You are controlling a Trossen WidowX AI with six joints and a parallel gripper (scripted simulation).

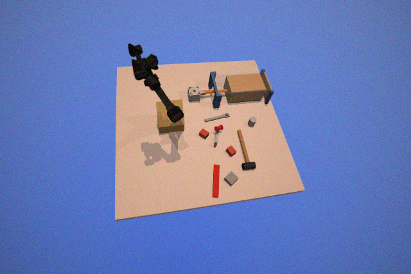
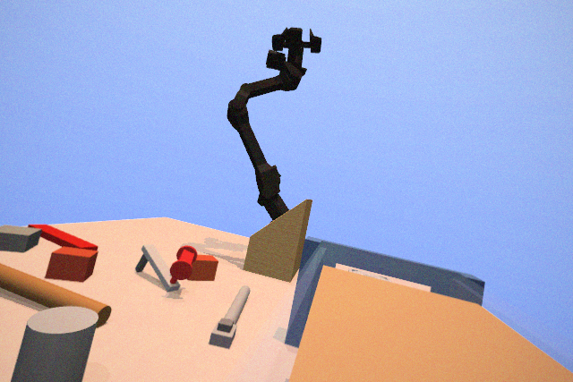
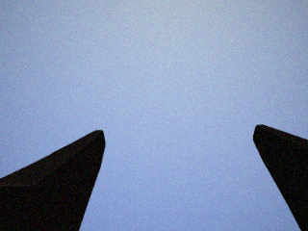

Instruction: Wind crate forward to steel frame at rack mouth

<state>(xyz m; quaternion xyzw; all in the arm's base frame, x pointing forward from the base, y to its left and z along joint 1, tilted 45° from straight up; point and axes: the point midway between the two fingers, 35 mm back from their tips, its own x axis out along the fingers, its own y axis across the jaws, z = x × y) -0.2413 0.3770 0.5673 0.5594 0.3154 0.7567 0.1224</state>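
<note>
The winch handle is 52 cm ahead of my gripper tip, 1 cm to the right of it and 84 cm below it. The rest, counted from my gripper tip: grey winch 38 cm ahead, 38 cm to the left, 84 cm below; then blue steel frame 55 cm ahead, 39 cm to the left, 76 cm below; then red knob 54 cm ahead, 3 cm to the left, 82 cm below.
</note>
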